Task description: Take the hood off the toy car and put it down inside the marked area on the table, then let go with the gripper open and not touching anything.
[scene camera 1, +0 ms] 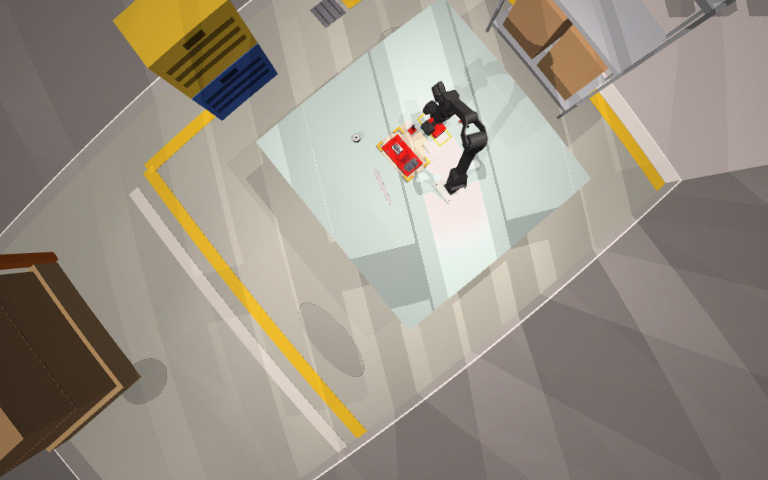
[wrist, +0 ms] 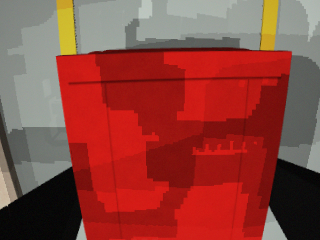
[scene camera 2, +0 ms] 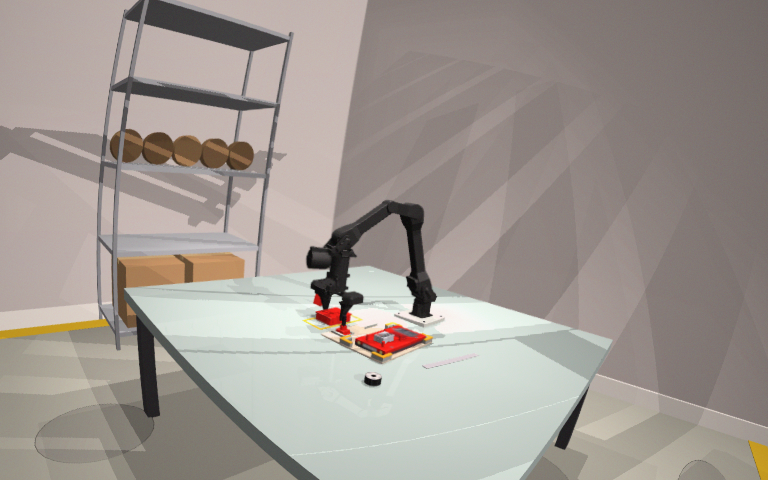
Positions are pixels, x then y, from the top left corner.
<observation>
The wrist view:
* my gripper: 173, 171
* red hood: 158, 136, held by my gripper
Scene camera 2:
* my gripper: 333, 316
</observation>
